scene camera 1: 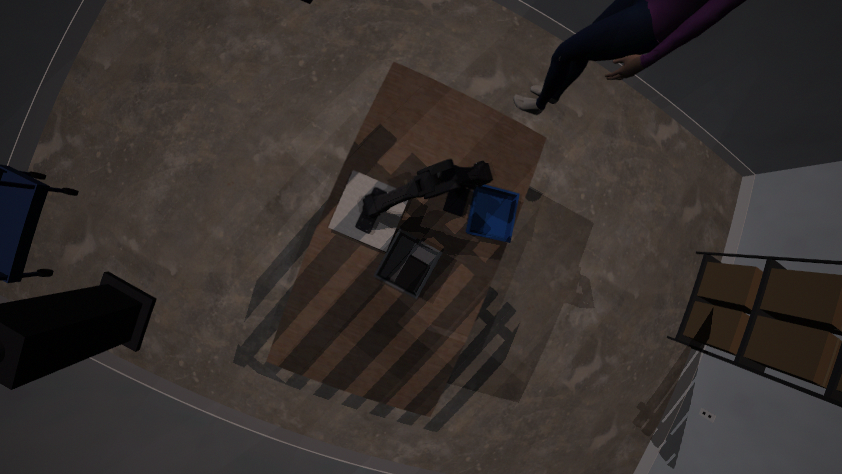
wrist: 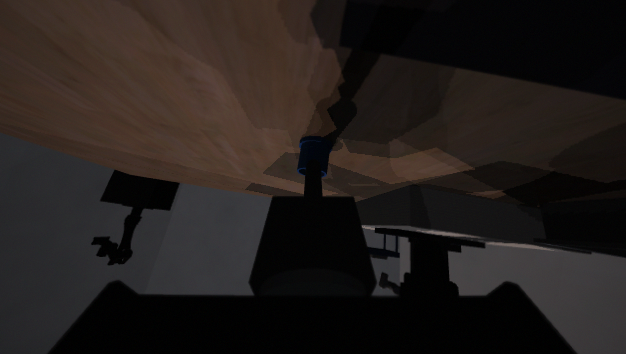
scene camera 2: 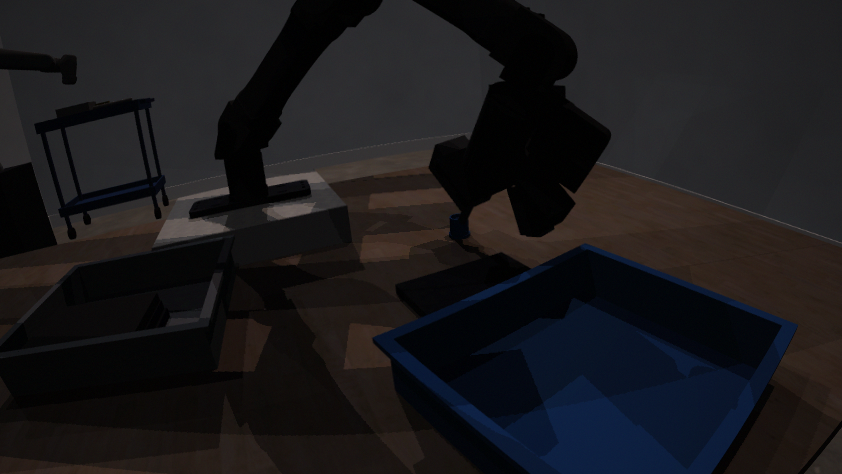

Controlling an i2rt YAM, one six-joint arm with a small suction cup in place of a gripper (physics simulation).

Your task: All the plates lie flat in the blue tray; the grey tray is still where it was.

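Places are measured from the arm's base along level axes (x ahead, y left, z up), in centimetres.
Pixels of known places: end effector, tool point: [wrist: 313, 149] [scene camera 2: 456, 232]; arm's base, origin of the base link: [scene camera 1: 372, 210] [wrist: 427, 235] [scene camera 2: 250, 201].
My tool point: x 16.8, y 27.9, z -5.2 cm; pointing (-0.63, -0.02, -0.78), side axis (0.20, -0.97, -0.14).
Ahead of a thing's pixels: the offset from my tool point to its middle.
My suction cup [scene camera 2: 459, 227] [wrist: 314, 156] is blue, with suction off and nothing attached. It is tilted low over the table, behind the black slab in scene camera 2; the arm hides it in scene camera 1. The grey tray @(dx +8.3, dy -42.7, dz +2.5 cm) [scene camera 1: 395, 287] [scene camera 2: 111, 366] stands at left in scene camera 2. Dark plates @(dx +11.7, dy -46.4, dz +2.9 cm) [scene camera 1: 412, 272] [scene camera 2: 88, 317] lie stacked inside it; its wall partly hides them. The blue tray @(dx +34.7, dy -3.5, dz +2.5 cm) [scene camera 1: 500, 220] [scene camera 2: 677, 300] stands at right; no plate shows in it, just shadows. A flat black slab @(dx +16.3, dy -5.1, dz +0.5 cm) [scene camera 1: 455, 203] [scene camera 2: 453, 285] lies beside it; whether it is a plate is unclear.
The arm's base stands on a white block [scene camera 1: 349, 207] [scene camera 2: 306, 230] behind the grey tray. A blue cart [scene camera 2: 88, 121] stands beyond the table. A person [scene camera 1: 589, 50] stands near the table's far corner. A shelf rack [scene camera 1: 752, 312] is at far right.
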